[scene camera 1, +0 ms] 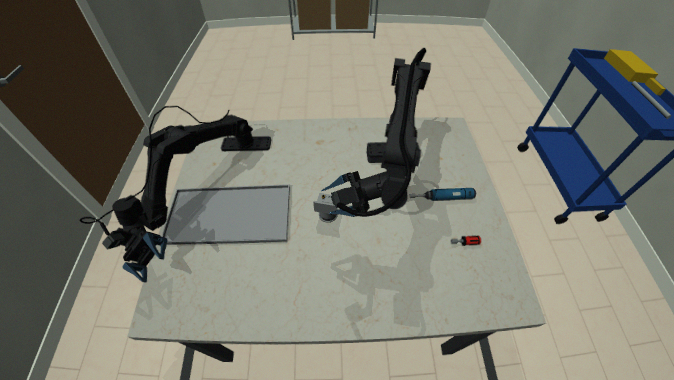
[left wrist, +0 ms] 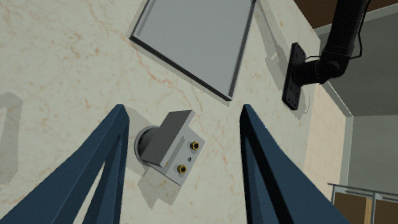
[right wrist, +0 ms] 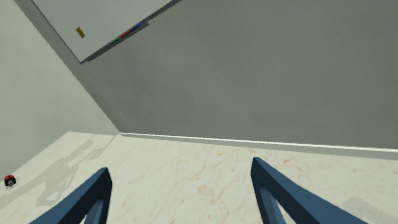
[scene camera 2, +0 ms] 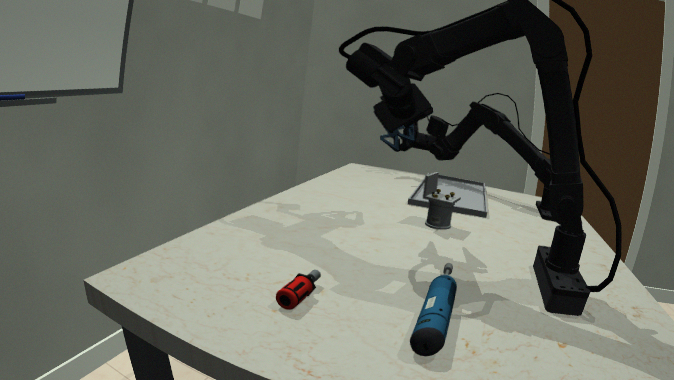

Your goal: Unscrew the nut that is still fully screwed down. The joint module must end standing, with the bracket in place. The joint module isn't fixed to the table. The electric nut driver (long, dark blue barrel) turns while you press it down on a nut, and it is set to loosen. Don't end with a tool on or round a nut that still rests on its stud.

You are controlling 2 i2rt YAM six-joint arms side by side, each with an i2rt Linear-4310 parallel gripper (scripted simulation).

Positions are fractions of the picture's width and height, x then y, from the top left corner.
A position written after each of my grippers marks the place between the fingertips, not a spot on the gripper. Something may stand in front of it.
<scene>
I see my left gripper (scene camera 2: 0.61,0.33), my right gripper (scene camera 1: 0.23,0.71), an electric nut driver (scene camera 2: 0.64,0.88), a red-handled hand driver (scene camera 2: 0.43,0.78) and a shallow grey tray (scene camera 1: 0.36,0.56).
The shallow grey tray shows as well in scene camera 2 (scene camera 2: 0.70,0.51). My left gripper shows as well in the left wrist view (left wrist: 0.46,0.49). My right gripper also shows in the right wrist view (right wrist: 0.46,0.76). The left wrist view does not show the electric nut driver: it is out of frame. The right wrist view misses the electric nut driver: it is out of frame.
</scene>
